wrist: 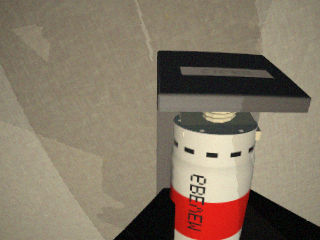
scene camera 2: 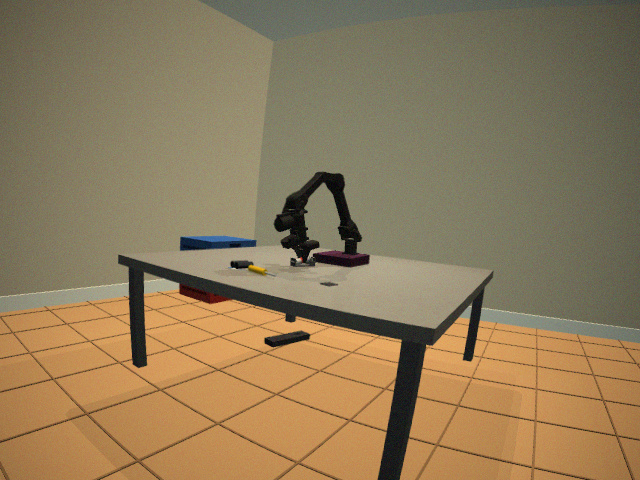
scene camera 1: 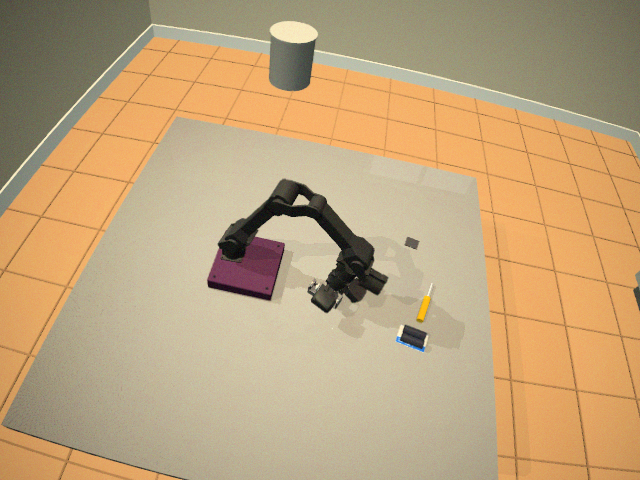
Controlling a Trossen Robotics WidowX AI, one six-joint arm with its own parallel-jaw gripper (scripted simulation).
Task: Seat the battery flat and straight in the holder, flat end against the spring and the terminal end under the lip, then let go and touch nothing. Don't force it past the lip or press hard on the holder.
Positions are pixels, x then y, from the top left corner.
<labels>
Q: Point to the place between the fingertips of the gripper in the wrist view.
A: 204,198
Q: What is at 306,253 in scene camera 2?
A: The gripper.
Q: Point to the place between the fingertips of the gripper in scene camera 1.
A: At 324,294
</labels>
